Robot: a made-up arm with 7 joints. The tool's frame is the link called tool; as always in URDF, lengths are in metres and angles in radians. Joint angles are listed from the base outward.
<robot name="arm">
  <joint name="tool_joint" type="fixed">
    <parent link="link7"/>
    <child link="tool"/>
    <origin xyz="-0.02 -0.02 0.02"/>
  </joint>
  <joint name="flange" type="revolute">
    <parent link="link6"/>
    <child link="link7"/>
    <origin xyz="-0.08 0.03 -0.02"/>
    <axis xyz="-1 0 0"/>
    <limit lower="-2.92" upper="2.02"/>
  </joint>
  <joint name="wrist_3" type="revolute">
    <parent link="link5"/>
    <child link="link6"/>
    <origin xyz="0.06 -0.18 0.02"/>
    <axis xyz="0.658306 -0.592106 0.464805"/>
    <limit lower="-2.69" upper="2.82"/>
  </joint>
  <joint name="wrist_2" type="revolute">
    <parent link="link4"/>
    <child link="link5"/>
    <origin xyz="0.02 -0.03 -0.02"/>
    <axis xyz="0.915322 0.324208 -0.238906"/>
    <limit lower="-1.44" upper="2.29"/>
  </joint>
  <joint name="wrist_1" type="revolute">
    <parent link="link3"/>
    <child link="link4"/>
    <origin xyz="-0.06 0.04 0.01"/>
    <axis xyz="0 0 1"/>
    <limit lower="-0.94" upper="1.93"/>
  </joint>
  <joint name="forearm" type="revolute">
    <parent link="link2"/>
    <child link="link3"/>
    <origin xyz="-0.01 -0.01 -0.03"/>
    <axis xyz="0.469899 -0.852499 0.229"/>
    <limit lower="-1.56" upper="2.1"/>
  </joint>
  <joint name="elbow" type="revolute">
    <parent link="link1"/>
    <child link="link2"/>
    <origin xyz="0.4 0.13 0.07"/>
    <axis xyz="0 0 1"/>
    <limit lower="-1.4" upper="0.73"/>
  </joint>
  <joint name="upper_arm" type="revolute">
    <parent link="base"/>
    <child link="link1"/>
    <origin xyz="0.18 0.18 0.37"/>
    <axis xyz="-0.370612 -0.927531 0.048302"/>
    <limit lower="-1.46" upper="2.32"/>
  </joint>
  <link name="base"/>
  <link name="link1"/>
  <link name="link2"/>
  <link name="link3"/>
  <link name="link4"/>
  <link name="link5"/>
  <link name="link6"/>
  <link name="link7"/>
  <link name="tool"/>
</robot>
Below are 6 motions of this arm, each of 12 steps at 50 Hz.
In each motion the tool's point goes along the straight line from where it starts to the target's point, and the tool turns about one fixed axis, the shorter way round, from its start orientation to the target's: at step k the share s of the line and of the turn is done. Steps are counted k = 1, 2, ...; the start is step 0. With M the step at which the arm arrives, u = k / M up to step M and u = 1 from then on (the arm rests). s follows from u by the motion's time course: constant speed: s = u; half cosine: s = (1 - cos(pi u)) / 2; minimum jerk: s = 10 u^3 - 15 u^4 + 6 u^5.
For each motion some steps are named. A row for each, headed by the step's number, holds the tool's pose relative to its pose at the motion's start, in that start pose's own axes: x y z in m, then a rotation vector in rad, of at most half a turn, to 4 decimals.
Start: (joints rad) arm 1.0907 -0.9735 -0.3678 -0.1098 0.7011 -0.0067 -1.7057
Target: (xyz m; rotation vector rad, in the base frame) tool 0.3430 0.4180 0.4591 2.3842 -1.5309 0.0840
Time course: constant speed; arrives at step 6
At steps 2, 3, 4, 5, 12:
2: 0.0041 -0.0035 0.0007 0.0096 0.0027 -0.0143
3: 0.0061 -0.0052 0.0010 0.0143 0.0040 -0.0214
4: 0.0082 -0.0069 0.0013 0.0191 0.0053 -0.0286
5: 0.0102 -0.0086 0.0017 0.0239 0.0067 -0.0357
12: 0.0123 -0.0104 0.0020 0.0287 0.0080 -0.0429

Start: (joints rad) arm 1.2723 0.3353 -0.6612 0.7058 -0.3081 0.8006 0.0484
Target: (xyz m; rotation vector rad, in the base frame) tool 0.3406 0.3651 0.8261 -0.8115 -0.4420 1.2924
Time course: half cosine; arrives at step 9
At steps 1, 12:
1: 0.0003 0.0000 0.0000 -0.0007 -0.0012 0.0014
12: 0.0086 -0.0003 0.0010 -0.0230 -0.0389 0.0462

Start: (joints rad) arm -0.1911 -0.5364 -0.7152 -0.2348 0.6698 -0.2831 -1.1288
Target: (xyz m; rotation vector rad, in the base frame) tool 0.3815 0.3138 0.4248 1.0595 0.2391 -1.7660
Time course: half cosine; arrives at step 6
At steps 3, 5, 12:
3: 0.0063 -0.0022 -0.0022 -0.0142 0.0168 -0.0076
5: 0.0117 -0.0041 -0.0041 -0.0266 0.0313 -0.0141
12: 0.0126 -0.0044 -0.0044 -0.0285 0.0335 -0.0151

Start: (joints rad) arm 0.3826 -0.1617 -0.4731 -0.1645 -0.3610 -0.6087 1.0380
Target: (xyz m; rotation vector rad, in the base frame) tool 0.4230 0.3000 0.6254 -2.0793 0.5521 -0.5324
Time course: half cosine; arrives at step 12
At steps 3, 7, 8, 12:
3: -0.0029 -0.0026 -0.0015 -0.0097 -0.0162 -0.0256
7: -0.0123 -0.0112 -0.0064 -0.0415 -0.0696 -0.1100
8: -0.0147 -0.0134 -0.0076 -0.0495 -0.0830 -0.1311
12: -0.0196 -0.0179 -0.0101 -0.0660 -0.1106 -0.1748

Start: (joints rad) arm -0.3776 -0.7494 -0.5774 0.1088 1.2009 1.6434 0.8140
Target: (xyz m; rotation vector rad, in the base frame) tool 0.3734 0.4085 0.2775 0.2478 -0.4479 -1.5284
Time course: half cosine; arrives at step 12
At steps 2, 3, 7, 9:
2: 0.0009 -0.0004 -0.0003 -0.0015 -0.0032 0.0071
3: 0.0020 -0.0008 -0.0007 -0.0032 -0.0070 0.0156
7: 0.0088 -0.0033 -0.0031 -0.0139 -0.0300 0.0671
9: 0.0119 -0.0045 -0.0042 -0.0189 -0.0407 0.0910

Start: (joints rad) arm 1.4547 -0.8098 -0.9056 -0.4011 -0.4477 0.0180 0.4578
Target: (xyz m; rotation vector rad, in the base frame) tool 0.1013 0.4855 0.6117 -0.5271 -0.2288 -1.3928
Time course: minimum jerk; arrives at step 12
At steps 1, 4, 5, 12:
1: 0.0000 0.0001 -0.0001 0.0007 0.0000 -0.0001
4: -0.0003 0.0050 -0.0041 0.0277 0.0016 -0.0031
5: -0.0004 0.0082 -0.0068 0.0457 0.0026 -0.0051
12: -0.0012 0.0237 -0.0196 0.1318 0.0076 -0.0146

